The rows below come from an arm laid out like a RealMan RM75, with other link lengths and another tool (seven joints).
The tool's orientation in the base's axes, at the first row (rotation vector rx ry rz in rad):
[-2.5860, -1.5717, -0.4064]
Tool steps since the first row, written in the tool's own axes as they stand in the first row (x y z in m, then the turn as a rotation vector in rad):
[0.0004, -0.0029, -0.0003, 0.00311, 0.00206, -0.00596]
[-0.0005, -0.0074, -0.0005, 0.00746, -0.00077, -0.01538]
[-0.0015, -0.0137, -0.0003, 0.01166, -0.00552, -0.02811]
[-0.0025, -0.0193, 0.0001, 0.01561, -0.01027, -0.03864]
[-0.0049, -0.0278, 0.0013, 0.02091, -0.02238, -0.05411]
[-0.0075, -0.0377, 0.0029, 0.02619, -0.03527, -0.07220]
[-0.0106, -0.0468, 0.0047, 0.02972, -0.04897, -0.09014]
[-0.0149, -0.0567, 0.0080, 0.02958, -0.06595, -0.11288]
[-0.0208, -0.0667, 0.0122, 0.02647, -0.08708, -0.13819]
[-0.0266, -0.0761, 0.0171, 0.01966, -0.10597, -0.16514]
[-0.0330, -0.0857, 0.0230, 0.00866, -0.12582, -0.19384]
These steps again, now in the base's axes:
[-0.0024, 0.0016, 0.0002, 0.00210, 0.00045, 0.00669]
[-0.0068, 0.0029, -0.0001, -0.00019, 0.00351, 0.01675]
[-0.0128, 0.0050, -0.0010, -0.00484, 0.00665, 0.02982]
[-0.0181, 0.0069, -0.0020, -0.00920, 0.01003, 0.04071]
[-0.0264, 0.0091, -0.0043, -0.02035, 0.01697, 0.05625]
[-0.0360, 0.0118, -0.0072, -0.03267, 0.02370, 0.07426]
[-0.0451, 0.0138, -0.0103, -0.04643, 0.02934, 0.09160]
[-0.0551, 0.0154, -0.0152, -0.06555, 0.03234, 0.11235]
[-0.0657, 0.0159, -0.0215, -0.09009, 0.03419, 0.13451]
[-0.0756, 0.0163, -0.0283, -0.11456, 0.03147, 0.15739]
[-0.0858, 0.0166, -0.0363, -0.14202, 0.02524, 0.18076]

